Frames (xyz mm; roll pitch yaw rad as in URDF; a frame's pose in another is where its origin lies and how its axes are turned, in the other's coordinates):
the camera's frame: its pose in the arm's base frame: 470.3 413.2 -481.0 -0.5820 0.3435 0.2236
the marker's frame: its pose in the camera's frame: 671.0 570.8 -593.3 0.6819 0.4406 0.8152
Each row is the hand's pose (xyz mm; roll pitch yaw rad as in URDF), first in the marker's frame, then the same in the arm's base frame.
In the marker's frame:
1: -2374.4 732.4 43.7 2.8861 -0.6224 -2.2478
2: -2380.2 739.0 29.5 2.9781 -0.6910 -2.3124
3: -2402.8 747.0 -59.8 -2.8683 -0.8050 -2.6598
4: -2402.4 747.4 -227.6 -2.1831 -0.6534 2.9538
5: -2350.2 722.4 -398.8 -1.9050 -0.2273 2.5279
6: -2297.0 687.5 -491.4 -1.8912 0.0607 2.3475
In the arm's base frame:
1: -191.0 351.3 797.2 1.4483 -0.6053 -0.6163
2: -207.5 348.7 797.7 1.4540 -0.6624 -0.5372
3: -289.7 309.5 781.7 1.5047 -0.8986 -0.3286
4: -425.2 240.2 710.9 1.1004 -1.3493 0.3516
5: -536.3 168.5 587.8 -0.9012 -1.1477 2.4842
6: -578.5 121.7 494.8 -1.0793 -0.8272 2.6930

